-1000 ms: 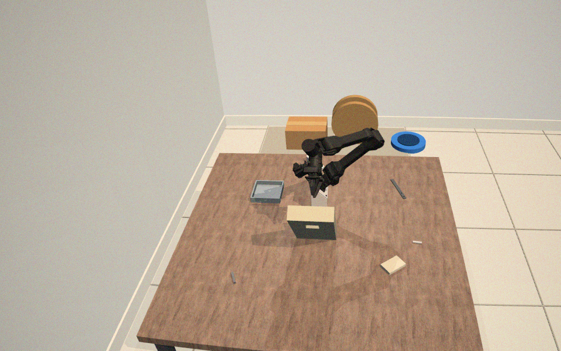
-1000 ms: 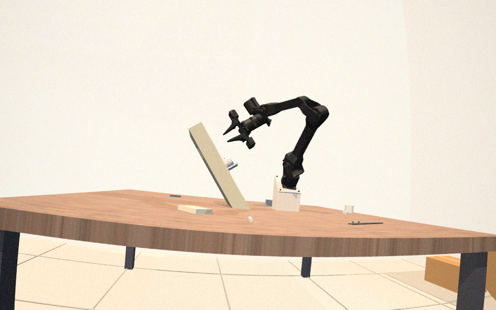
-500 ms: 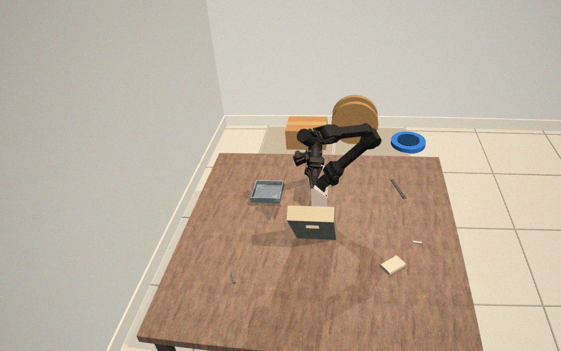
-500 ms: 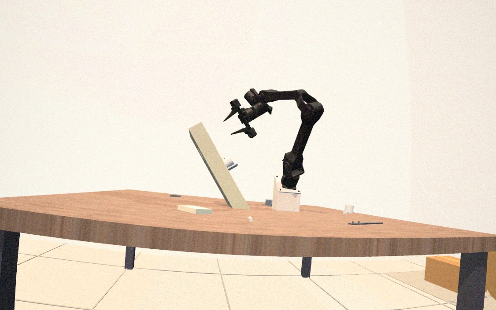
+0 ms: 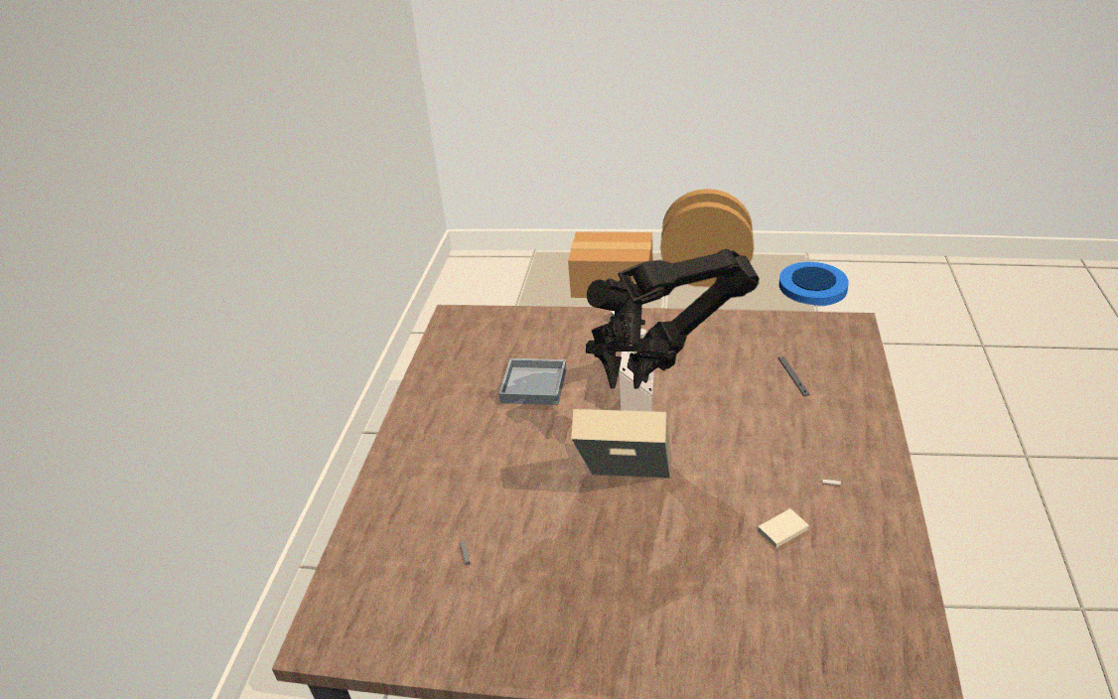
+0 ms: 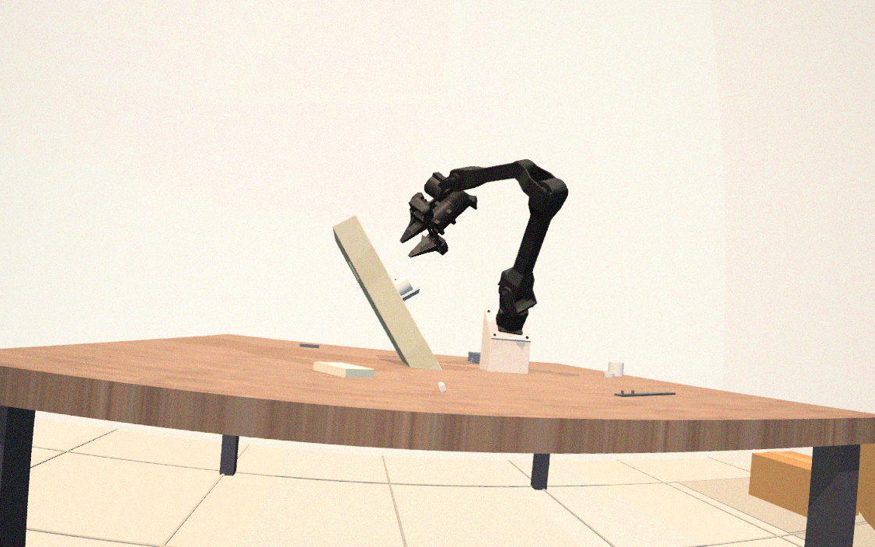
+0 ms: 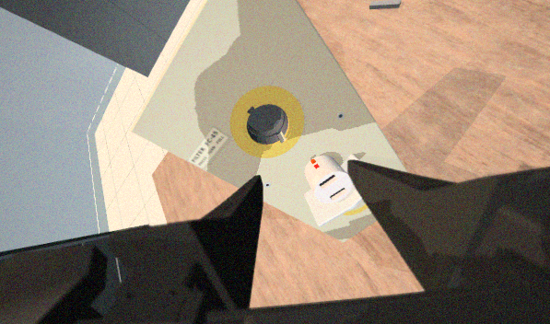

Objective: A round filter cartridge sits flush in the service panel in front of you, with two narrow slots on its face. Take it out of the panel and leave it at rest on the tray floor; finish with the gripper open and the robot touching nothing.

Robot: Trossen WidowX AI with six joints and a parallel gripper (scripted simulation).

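The filter cartridge is 90 mm below my gripper tip. Round my gripper tip: beige service panel (40 mm ahead, 10 mm to the left, 120 mm below); then grey tray (340 mm behind, 290 mm to the right, 270 mm below); then beige block (100 mm ahead, 350 mm to the left, 270 mm below).
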